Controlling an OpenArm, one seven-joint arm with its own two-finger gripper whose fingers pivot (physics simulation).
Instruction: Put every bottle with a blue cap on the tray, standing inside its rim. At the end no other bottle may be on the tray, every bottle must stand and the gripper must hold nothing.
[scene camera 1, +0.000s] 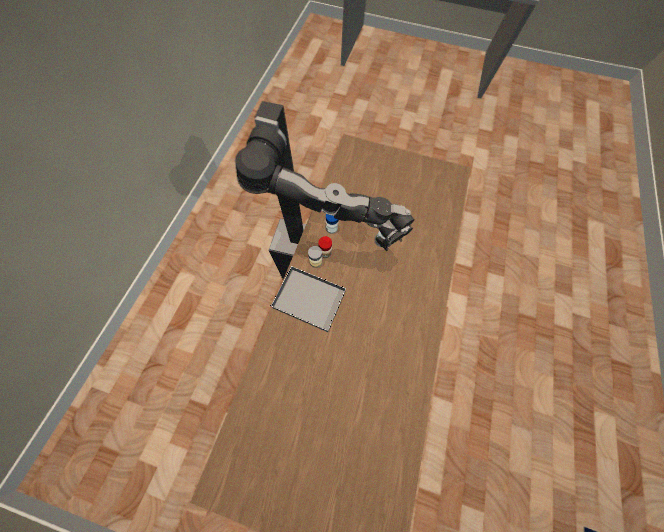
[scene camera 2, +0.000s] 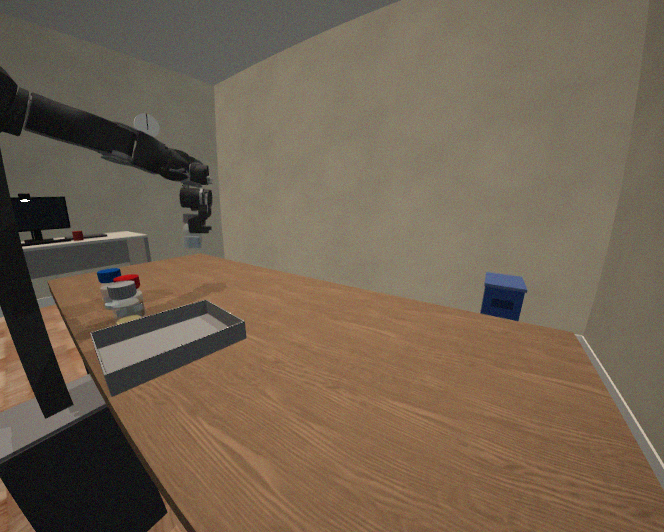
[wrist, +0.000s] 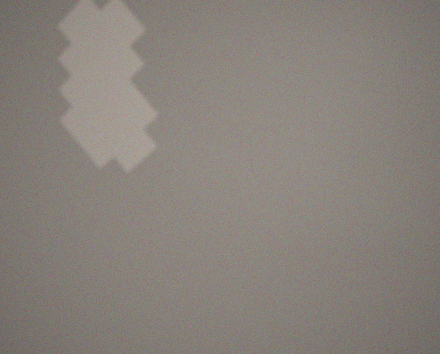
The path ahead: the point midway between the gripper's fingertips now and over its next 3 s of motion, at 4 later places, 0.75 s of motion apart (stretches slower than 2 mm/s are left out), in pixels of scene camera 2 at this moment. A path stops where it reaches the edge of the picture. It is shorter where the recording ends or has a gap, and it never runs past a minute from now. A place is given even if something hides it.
My gripper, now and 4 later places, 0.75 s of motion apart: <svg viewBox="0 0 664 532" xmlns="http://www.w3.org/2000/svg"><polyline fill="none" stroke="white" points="201,231 188,231 183,266 180,280 185,247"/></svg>
